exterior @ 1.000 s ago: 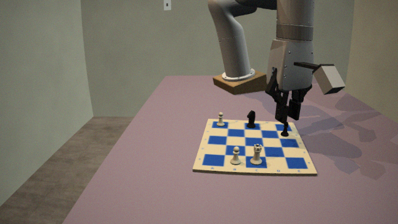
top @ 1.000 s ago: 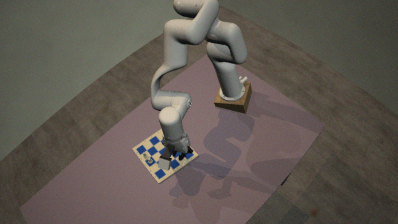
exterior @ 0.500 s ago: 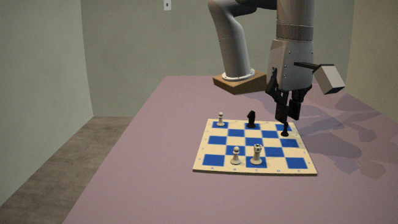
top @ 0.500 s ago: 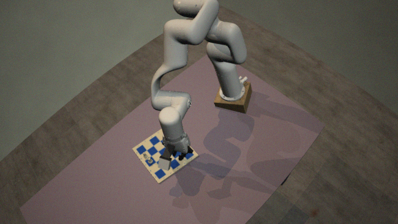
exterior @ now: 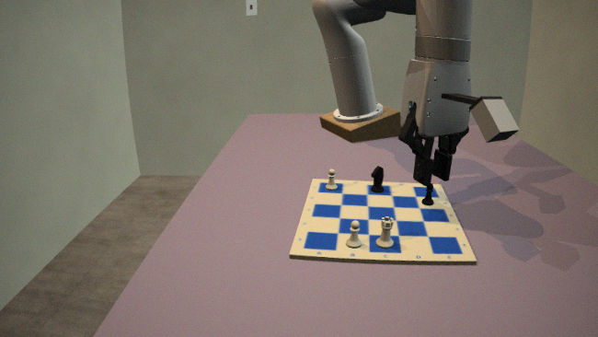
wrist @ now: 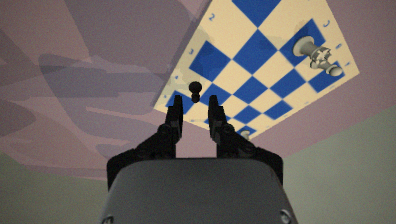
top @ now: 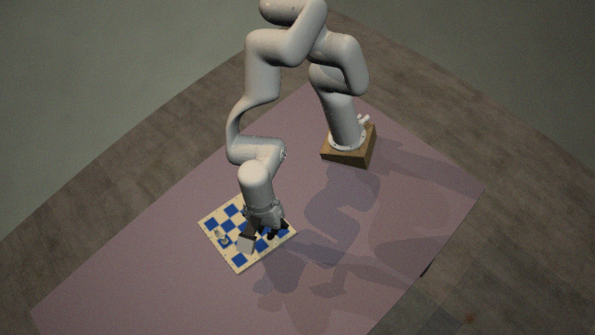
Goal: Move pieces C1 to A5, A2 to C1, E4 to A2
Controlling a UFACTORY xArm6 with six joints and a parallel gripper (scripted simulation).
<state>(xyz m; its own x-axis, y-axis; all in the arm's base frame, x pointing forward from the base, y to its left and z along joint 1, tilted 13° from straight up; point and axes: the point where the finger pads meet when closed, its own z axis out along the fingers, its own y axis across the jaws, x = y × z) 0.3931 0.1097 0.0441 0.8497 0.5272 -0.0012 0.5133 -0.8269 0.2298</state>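
Right now the black pawn is 4 cm below my hand. Also, from my hand: white rook 11 cm ahead, 8 cm to the right, 4 cm below; then chessboard 7 cm to the right, 6 cm below, 4 cm ahead; then black knight 8 cm to the right, 4 cm below, 4 cm behind.
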